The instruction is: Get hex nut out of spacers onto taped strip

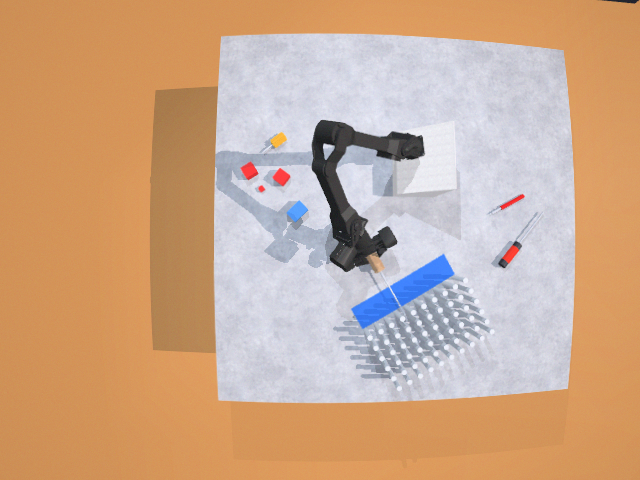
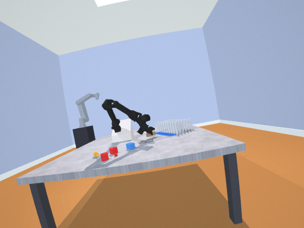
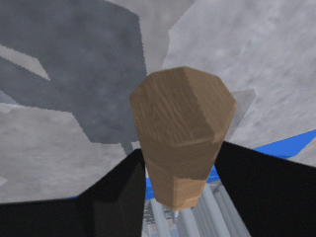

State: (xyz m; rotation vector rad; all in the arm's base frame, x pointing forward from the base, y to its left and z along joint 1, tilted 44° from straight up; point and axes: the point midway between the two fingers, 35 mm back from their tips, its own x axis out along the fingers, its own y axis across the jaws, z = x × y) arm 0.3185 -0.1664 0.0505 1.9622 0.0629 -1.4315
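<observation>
My gripper tip is 12 cm short of the blue taped strip, 10 cm to the right of it and 3 cm above it. Also, from my gripper tip: hex nut (29 cm ahead, 14 cm to the left, 3 cm below); blue cube (17 cm behind, 24 cm to the right, 1 cm below); hook tool (9 cm ahead, 4 cm to the left).
</observation>
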